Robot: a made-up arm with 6 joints. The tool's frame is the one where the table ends. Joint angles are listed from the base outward.
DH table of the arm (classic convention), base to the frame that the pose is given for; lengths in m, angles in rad. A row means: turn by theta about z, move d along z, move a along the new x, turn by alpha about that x. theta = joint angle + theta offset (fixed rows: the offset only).
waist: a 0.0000, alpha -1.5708, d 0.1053, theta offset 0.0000
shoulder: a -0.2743, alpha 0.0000, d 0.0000, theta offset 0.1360
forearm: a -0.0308, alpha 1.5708, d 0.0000, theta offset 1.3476
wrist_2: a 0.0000, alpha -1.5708, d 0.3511, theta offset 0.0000
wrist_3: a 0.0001, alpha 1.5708, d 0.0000, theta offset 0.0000
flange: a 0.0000, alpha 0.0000, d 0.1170, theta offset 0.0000
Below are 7 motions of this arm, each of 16 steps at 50 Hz.
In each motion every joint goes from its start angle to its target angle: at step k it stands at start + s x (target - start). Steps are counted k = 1, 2, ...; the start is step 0. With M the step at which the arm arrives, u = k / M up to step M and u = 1 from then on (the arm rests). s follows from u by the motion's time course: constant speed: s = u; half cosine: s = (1 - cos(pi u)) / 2; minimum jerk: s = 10 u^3 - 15 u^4 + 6 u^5.
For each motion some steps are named. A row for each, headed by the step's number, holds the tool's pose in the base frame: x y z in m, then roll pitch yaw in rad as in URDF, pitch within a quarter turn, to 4 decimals.
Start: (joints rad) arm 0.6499 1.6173 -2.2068 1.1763 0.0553 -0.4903
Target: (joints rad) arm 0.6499 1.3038 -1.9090 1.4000 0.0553 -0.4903
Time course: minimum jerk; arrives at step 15
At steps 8, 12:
8: 0.2713 0.2141 0.6983 0.7208 0.5984 1.7185
12: 0.2434 0.1931 0.6990 0.7495 0.5372 1.7880

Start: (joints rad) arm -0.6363 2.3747 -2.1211 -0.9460 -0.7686 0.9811
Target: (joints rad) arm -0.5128 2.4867 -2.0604 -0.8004 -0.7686 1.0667
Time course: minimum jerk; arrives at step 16
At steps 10, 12, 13, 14, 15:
10: 0.6083 -0.2994 0.2049 0.7246 1.2480 0.7664
12: 0.6152 -0.2885 0.1887 0.8563 1.2200 0.9079
13: 0.6174 -0.2849 0.1836 0.8940 1.2100 0.9484
14: 0.6186 -0.2828 0.1805 0.9155 1.2039 0.9716
15: 0.6191 -0.2819 0.1792 0.9244 1.2012 0.9812

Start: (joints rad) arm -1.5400 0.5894 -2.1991 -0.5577 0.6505 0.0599
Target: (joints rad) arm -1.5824 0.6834 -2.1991 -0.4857 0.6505 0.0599
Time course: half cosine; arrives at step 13
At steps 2, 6, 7, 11, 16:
2: -0.0438 0.2273 0.7329 0.1102 0.5409 -1.9845
6: -0.0381 0.2043 0.7407 0.0894 0.5724 -1.9843
7: -0.0365 0.1969 0.7430 0.0831 0.5824 -1.9842
11: -0.0318 0.1735 0.7498 0.0640 0.6147 -1.9837
16: -0.0311 0.1700 0.7507 0.0613 0.6196 -1.9836

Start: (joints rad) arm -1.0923 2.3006 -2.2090 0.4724 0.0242 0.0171
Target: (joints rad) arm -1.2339 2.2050 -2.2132 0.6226 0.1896 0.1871
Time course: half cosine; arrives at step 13
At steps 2, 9, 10, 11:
2: 0.3080 -0.6017 0.3120 1.6294 1.0620 0.5372
9: 0.2462 -0.6117 0.3484 1.6510 0.8295 0.5122
10: 0.2387 -0.6122 0.3530 1.6517 0.8010 0.5085
11: 0.2330 -0.6125 0.3564 1.6521 0.7794 0.5058

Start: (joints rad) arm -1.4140 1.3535 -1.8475 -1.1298 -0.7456 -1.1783
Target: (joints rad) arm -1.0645 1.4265 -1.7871 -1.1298 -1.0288 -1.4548
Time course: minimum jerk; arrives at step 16
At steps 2, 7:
2: 0.1209 -0.2924 0.6720 -0.2769 -0.8374 3.0356
7: 0.1682 -0.2838 0.6546 -0.1412 -0.9073 3.0764

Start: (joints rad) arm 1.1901 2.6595 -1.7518 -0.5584 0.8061 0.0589
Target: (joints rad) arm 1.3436 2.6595 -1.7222 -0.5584 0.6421 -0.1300
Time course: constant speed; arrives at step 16
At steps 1, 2, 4, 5, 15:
1: 0.2310 0.4715 -0.1462 -2.7650 -0.1028 -1.6033
2: 0.2263 0.4743 -0.1468 -2.7676 -0.0993 -1.5789
4: 0.2166 0.4797 -0.1480 -2.7722 -0.0923 -1.5300
5: 0.2117 0.4824 -0.1486 -2.7743 -0.0887 -1.5056
15: 0.1608 0.5059 -0.1542 -2.7870 -0.0510 -1.2622

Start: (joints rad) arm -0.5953 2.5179 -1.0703 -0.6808 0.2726 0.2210
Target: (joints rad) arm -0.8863 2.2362 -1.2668 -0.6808 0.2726 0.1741
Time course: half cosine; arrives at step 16
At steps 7, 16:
7: 0.3001 -0.2855 -0.1638 -2.9058 0.0945 2.8845
16: 0.2986 -0.3973 -0.0580 -2.7641 0.3394 2.7678

